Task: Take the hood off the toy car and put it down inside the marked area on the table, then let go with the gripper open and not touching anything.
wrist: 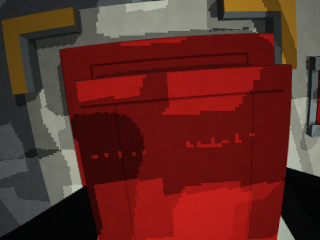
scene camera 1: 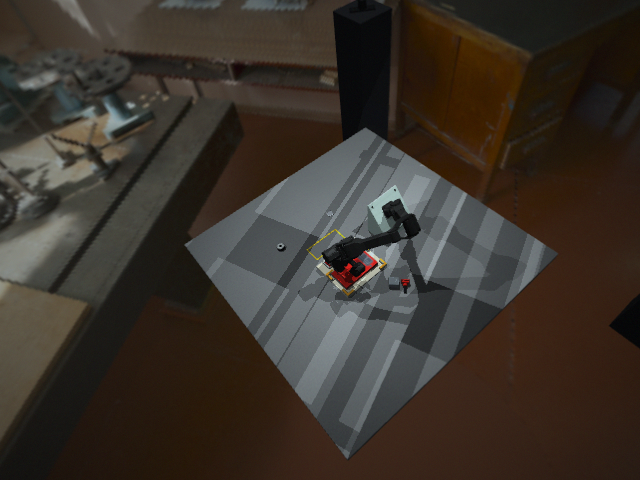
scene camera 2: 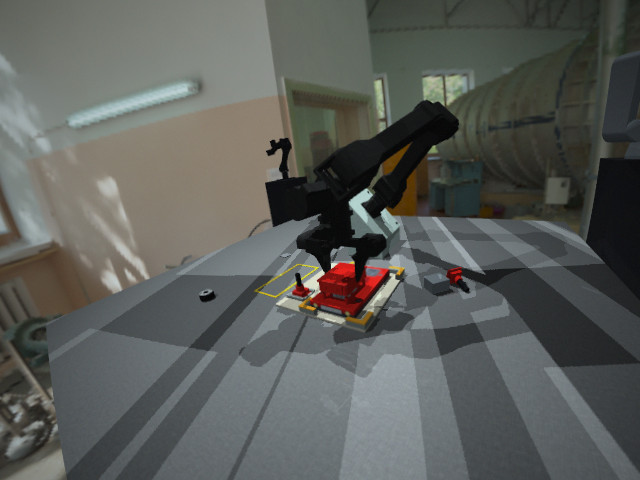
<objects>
my gripper: holds a red hood [scene camera 2: 341, 279]
</objects>
